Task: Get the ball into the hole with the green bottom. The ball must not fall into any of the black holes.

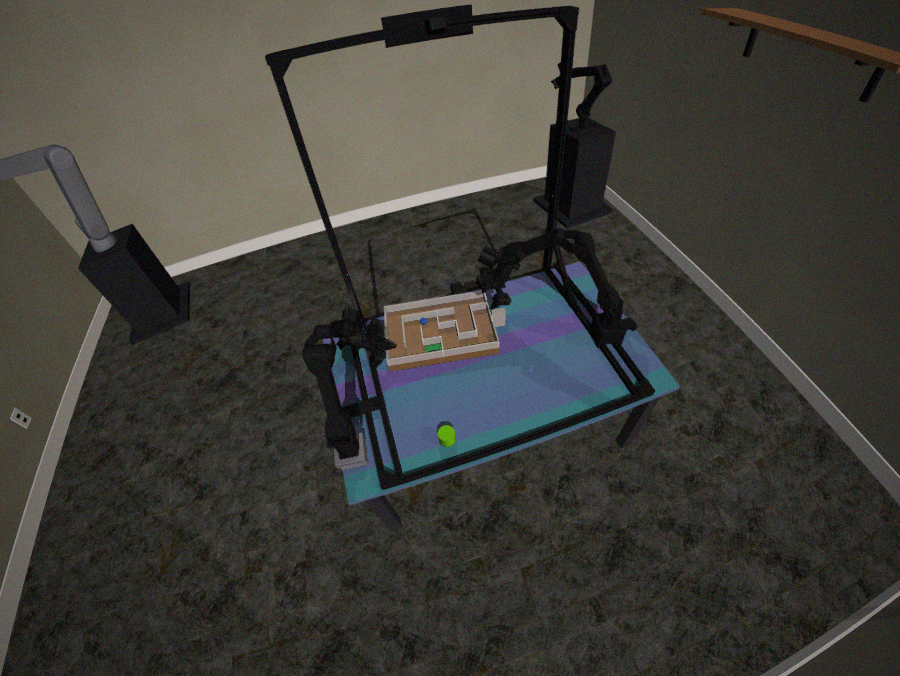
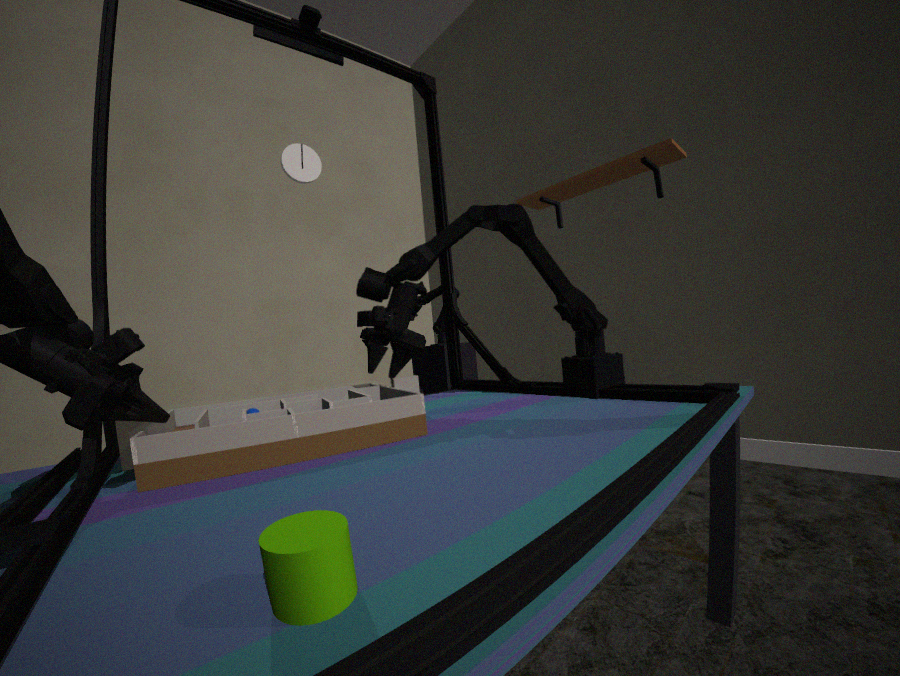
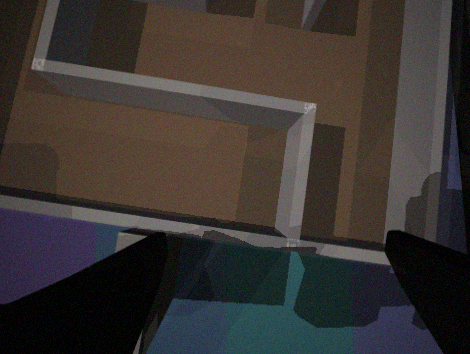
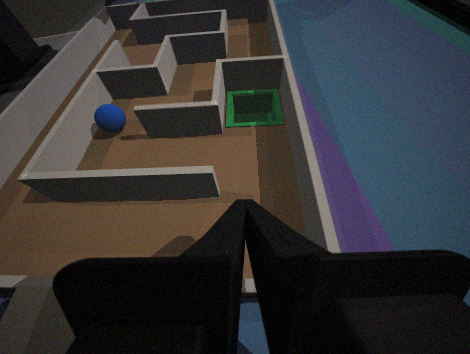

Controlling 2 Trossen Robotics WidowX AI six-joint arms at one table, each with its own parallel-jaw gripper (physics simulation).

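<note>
The blue ball (image 1: 423, 320) (image 2: 252, 411) (image 4: 110, 118) is inside the white-walled wooden maze (image 1: 443, 358) (image 2: 218, 464) (image 3: 175, 89) (image 4: 120, 186), beside a long inner wall. The hole with the green bottom (image 1: 432, 347) (image 4: 254, 108) is in a walled corner along the near side, across a short inner wall from the ball. Dark patches on the maze floor cannot be told apart as holes or shadows. My left gripper (image 1: 480, 294) (image 2: 384, 372) (image 3: 274, 241) is open and empty above the maze's right end. My right gripper (image 1: 393, 344) (image 2: 167, 416) (image 4: 243, 207) is shut and empty over the left end.
A pale handle block (image 1: 498, 317) sticks out from the maze's right end, and another pale block (image 4: 35, 310) shows at its other end. A green cylinder (image 1: 446, 435) (image 2: 309, 567) stands near the table's front edge. Black frame bars (image 1: 523, 438) run along the table's edges.
</note>
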